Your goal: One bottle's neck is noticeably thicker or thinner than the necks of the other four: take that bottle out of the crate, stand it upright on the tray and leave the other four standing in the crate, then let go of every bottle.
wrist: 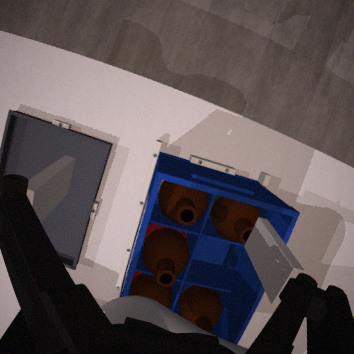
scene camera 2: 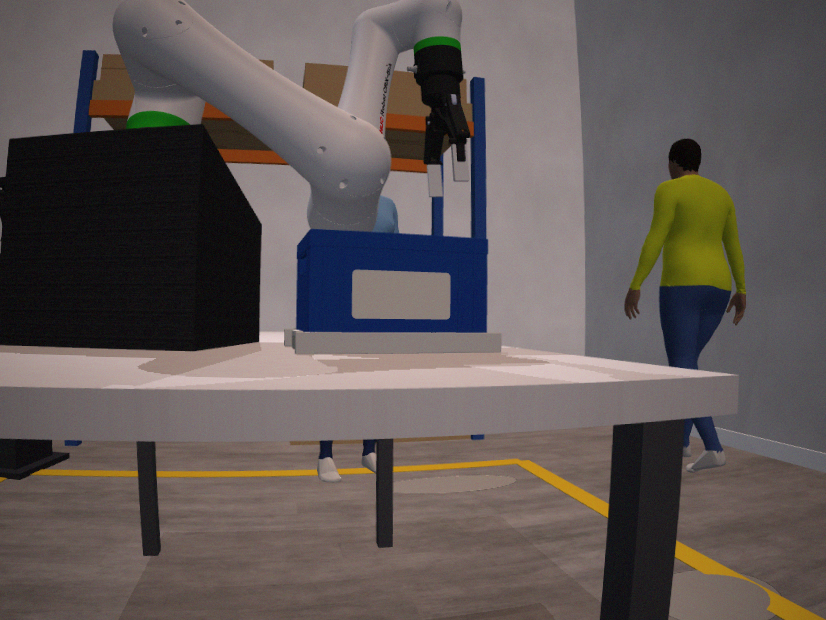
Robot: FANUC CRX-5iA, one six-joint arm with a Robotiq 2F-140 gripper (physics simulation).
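Places are measured from the arm's base along level axes (x down, y left, z ahead), in millimetres.
Pixels of known places: gripper, between the fingertips: (wrist: pixel 164 205) (scene camera 2: pixel 447 189); arm's base, origin of its link: (scene camera 2: pixel 152 175).
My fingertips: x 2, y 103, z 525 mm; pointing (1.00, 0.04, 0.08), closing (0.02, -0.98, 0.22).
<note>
For each thing: its top centre in the pictures, then the offset to it from my fingertips. "spot": a spot on its surface instead.
- blue crate, centre of its top: (wrist: pixel 196 289) (scene camera 2: pixel 387 241) dx +117, dy -118, dz -112 mm
- upper-left bottle, centre of its top: (wrist: pixel 186 215) dx +130, dy -53, dz -34 mm
- middle-left bottle, centre of its top: (wrist: pixel 165 278) dx +130, dy -78, dz -125 mm
- upper-right bottle, centre of its top: (wrist: pixel 249 235) dx +130, dy -139, dz -17 mm
- lower-left bottle, centre of its top: (wrist: pixel 148 324) dx +130, dy -98, dz -208 mm
- lower-right bottle, centre of its top: (wrist: pixel 205 336) dx +130, dy -185, dz -186 mm
- dark grey tray, a spot on its surface: (wrist: pixel 75 140) spot: dx +288, dy +144, dz -63 mm
The blue crate (scene camera 2: pixel 393 252) (wrist: pixel 222 183) stands on the table, with five brown bottles upright in its compartments. In the wrist view, the upper-left bottle (wrist: pixel 170 197) and middle-left bottle (wrist: pixel 162 248) show their mouths. The upper-right bottle (wrist: pixel 231 212) is partly covered by a fingertip. The lower-left bottle (wrist: pixel 150 289) and lower-right bottle (wrist: pixel 199 300) are partly hidden by the gripper body. The middle-right compartment is empty. I cannot tell which neck differs. The dark grey tray (wrist: pixel 75 140) is empty, left of the crate. My gripper (scene camera 2: pixel 447 185) (wrist: pixel 164 205) is open and empty, above the crate.
Pale fixture strips (scene camera 2: pixel 400 343) (wrist: pixel 141 203) edge the crate's base. A large black block (scene camera 2: pixel 100 246) stands left of the crate in the scene view. A rack with boxes (scene camera 2: pixel 478 160) stands behind. A person in a yellow top (scene camera 2: pixel 697 233) stands at the right, beyond the table (scene camera 2: pixel 373 410).
</note>
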